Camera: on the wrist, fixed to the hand. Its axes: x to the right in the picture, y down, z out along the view.
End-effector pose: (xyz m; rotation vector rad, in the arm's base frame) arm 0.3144 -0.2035 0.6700 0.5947 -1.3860 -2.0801
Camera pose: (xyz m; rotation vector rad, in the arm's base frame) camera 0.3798 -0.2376 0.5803 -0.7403 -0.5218 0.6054
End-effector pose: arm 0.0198 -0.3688 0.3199 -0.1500 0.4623 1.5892
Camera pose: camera 0.0618 -0.4249 0.2273 -0.2643 -0.5087 -1.5479
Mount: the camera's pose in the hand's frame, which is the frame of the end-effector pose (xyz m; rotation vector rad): -0.0210 -0.0593 -0.0976 0.1581 0.4911 2.9609
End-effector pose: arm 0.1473 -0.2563 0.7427 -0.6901 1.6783 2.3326
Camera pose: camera 0.2153 -0.3244 0.6778 -0.8790 -0.6821 -0.1630
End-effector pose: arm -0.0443 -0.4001 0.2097 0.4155 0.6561 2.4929
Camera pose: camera -0.0430 -0.4034 0.0936 -0.2296 0.0886 -0.6800
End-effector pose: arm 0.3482 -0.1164 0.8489 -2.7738 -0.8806 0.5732
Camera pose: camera 0.3418 -0.0855 0.9606 1.1348 -2.7414 0.1107
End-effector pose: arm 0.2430 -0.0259 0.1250 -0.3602 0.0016 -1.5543
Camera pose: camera 0.1626 -0.0259 0.0412 0.3071 0.5177 1.3431
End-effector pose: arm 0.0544 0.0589 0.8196 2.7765 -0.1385 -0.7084
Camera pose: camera 0.0846 0.1422 0.8946 0.1815 -2.6074 0.7681
